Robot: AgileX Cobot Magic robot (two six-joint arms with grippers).
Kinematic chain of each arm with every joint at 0, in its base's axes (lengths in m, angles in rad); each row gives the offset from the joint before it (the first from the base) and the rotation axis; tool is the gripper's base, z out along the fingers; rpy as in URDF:
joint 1: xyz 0 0 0.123 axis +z
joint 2: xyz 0 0 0 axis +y
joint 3: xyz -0.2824 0 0.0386 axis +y
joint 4: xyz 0.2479 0 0.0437 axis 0.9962 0 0.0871
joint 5: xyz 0 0 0 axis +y
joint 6: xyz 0.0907 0 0.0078 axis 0.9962 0 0.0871
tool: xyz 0 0 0 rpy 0 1.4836 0
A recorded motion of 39 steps. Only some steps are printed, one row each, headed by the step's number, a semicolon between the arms.
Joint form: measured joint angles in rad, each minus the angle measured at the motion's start. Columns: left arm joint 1, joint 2, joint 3, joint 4, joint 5, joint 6; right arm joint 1, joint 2, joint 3, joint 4, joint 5, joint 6.
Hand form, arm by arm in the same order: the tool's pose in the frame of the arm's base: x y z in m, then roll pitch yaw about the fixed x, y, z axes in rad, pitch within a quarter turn. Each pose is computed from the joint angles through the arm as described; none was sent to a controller.
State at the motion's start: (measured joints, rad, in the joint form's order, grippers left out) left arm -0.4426 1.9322 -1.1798 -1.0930 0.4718 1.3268; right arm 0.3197 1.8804 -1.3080 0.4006 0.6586 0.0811
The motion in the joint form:
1: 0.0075 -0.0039 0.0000 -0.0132 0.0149 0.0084; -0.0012 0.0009 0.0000 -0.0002 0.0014 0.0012
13: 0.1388 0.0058 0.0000 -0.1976 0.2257 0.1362; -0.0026 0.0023 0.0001 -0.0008 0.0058 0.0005
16: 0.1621 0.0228 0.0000 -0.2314 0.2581 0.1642; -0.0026 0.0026 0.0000 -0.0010 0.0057 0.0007
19: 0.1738 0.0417 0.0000 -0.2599 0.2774 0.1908; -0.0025 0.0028 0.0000 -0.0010 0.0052 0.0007
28: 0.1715 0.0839 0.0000 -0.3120 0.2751 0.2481; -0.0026 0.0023 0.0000 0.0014 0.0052 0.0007
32: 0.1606 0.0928 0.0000 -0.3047 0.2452 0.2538; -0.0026 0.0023 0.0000 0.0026 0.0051 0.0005
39: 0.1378 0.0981 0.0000 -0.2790 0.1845 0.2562; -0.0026 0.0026 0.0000 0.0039 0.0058 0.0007
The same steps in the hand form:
1: 0.3449 -0.2024 0.1729 -2.9463 0.7642 2.3510; 0.3678 0.1442 0.2033 2.7360 0.3334 3.0432
13: 0.3572 -0.1710 0.1780 -2.6713 0.8084 2.5505; 0.3677 0.1437 0.2025 2.7384 0.3285 3.0450
16: 0.3606 -0.1652 0.1736 -2.6230 0.8099 2.5887; 0.3678 0.1437 0.2024 2.7385 0.3284 3.0449
19: 0.3629 -0.1629 0.1680 -2.5906 0.8099 2.6119; 0.3678 0.1438 0.2024 2.7385 0.3287 3.0449
28: 0.3661 -0.1652 0.1536 -2.5740 0.8093 2.6245; 0.3678 0.1438 0.2026 2.7363 0.3283 3.0429
32: 0.3663 -0.1676 0.1488 -2.6133 0.8021 2.5984; 0.3678 0.1439 0.2026 2.7353 0.3280 3.0422
39: 0.3658 -0.1723 0.1437 -2.7000 0.7924 2.5376; 0.3677 0.1440 0.2025 2.7344 0.3265 3.0413

